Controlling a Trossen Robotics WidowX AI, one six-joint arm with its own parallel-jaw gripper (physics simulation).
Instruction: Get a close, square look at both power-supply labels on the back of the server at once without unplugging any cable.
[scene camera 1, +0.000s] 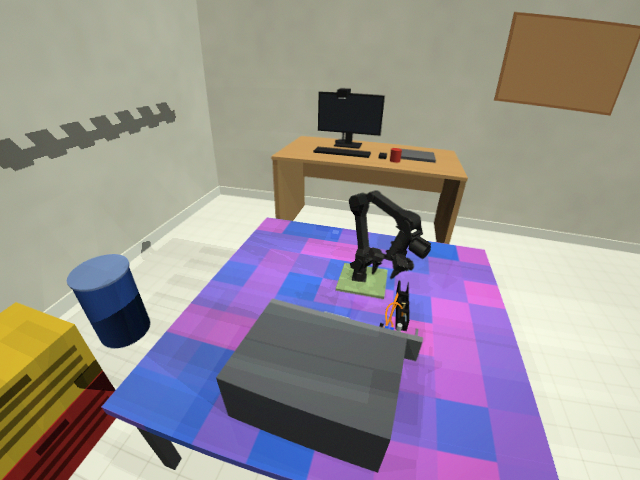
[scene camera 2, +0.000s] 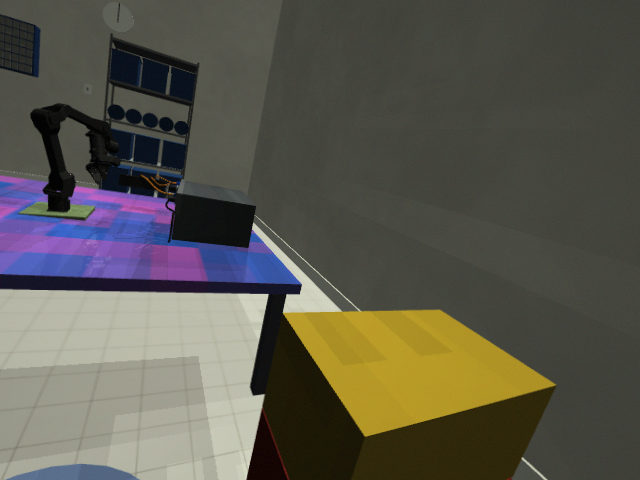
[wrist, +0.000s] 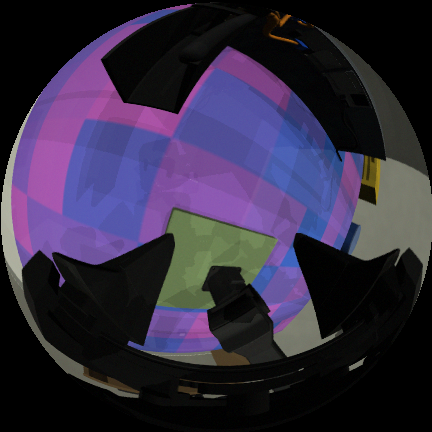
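Where they show: gripper, fingertip midpoint: (scene camera 1: 381, 276) (scene camera 2: 101, 182) (wrist: 235, 240); arm's base, origin of the base link: (scene camera 1: 359, 277) (scene camera 2: 58, 209) (wrist: 220, 278).
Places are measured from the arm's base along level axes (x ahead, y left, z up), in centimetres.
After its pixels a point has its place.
Note:
The dark grey server (scene camera 1: 320, 361) {x 61.8, y -5.9, z 18.4 cm} (scene camera 2: 214, 219) {x 56.8, y -28.3, z 9.8 cm} (wrist: 325, 95) {x 44.1, y -6.1, z 6.6 cm} lies on the table. Its back faces the arm and shows steeply, in shadow, along the upper right of the wrist view. Neither power-supply label can be made out. Orange cables (scene camera 1: 390, 312) {x 36.0, y 12.8, z 15.4 cm} (scene camera 2: 155, 181) {x 35.1, y 13.1, z 16.1 cm} (wrist: 277, 36) loop at the back, beside a black bracket arm (scene camera 1: 402, 304) {x 28.9, y 16.9, z 13.2 cm} (scene camera 2: 133, 180) {x 25.7, y 14.9, z 14.7 cm} (wrist: 165, 60) {x 23.8, y 17.9, z 11.7 cm} that sticks out from the server and covers part of the wrist view's top. My gripper (scene camera 1: 385, 272) {x 13.3, y 9.1, z 12.4 cm} (scene camera 2: 98, 178) {x 13.3, y 9.1, z 12.4 cm} (wrist: 235, 240) {x 13.3, y 9.1, z 12.4 cm} is open and empty. It hangs above the table, between base and server, pointing down and back toward the base.
The green base plate (scene camera 1: 372, 289) {x 7.8, y 6.5, z 0.5 cm} (scene camera 2: 82, 212) {x 8.3, y -2.0, z 0.4 cm} (wrist: 190, 270) {x 1.5, y 6.5, z 0.1 cm} carries the arm on the patchwork table (scene camera 1: 465, 372) {x 42.8, y 40.8, z -1.1 cm} (scene camera 2: 124, 266) {x 26.1, y -57.5, z -1.1 cm}. A yellow box (scene camera 1: 36, 330) (scene camera 2: 413, 361) (wrist: 371, 172) and a blue drum (scene camera 1: 116, 310) stand off the table. A wooden desk (scene camera 1: 289, 180) stands behind.

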